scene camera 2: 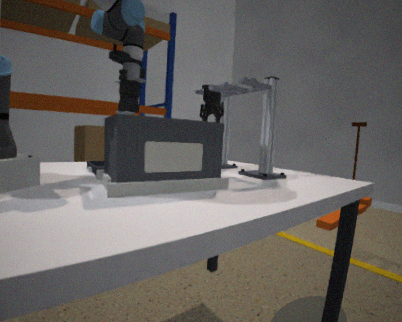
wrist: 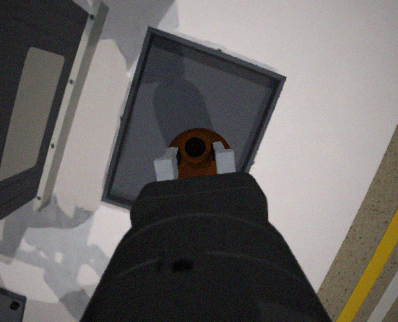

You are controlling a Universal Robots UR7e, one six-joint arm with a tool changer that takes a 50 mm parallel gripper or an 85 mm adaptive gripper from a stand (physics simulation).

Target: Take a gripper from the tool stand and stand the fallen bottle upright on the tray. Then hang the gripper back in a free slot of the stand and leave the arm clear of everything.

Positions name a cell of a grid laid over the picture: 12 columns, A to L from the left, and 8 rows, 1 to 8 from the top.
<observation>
In view: an orange-brown bottle (wrist: F4) and a tool stand (scene camera 2: I3).
</observation>
